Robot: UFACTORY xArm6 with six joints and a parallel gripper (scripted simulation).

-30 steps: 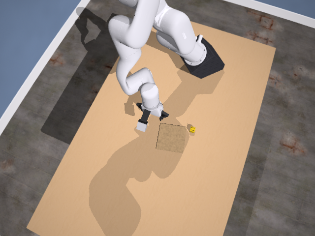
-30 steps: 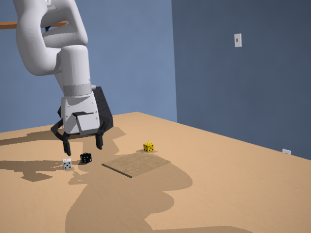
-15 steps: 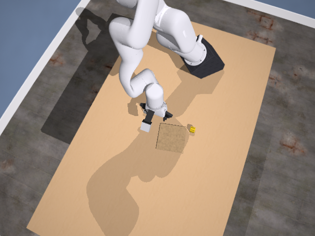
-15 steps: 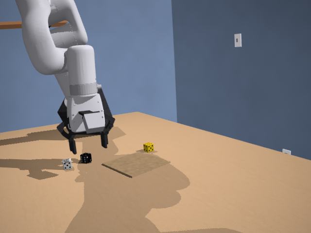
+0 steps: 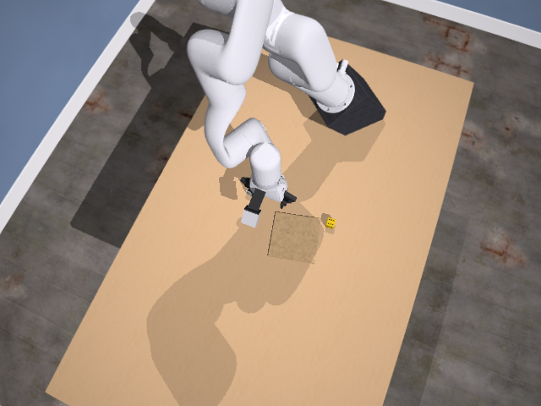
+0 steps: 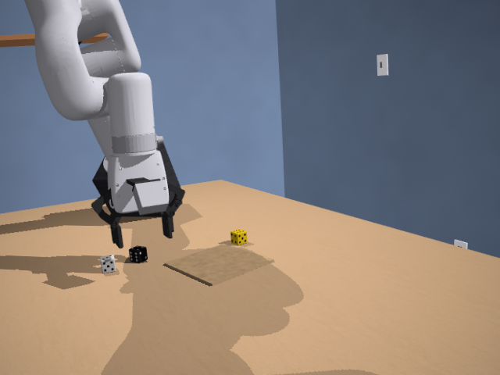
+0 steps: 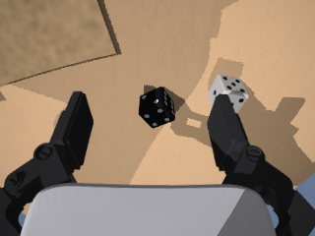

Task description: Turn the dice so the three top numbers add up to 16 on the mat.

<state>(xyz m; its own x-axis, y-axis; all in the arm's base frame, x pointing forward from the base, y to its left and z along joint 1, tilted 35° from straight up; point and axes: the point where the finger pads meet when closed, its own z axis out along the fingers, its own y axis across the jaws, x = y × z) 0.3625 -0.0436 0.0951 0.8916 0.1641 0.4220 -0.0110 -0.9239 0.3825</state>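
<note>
Now: the black die 3 cm behind my hand, 1 cm to the right of it and 4 cm below it. Round my hand: tan mat: 7 cm ahead, 11 cm to the left, 5 cm below; yellow die: 1 cm behind, 20 cm to the left, 4 cm below; white die: 2 cm behind, 7 cm to the right, 4 cm below.
</note>
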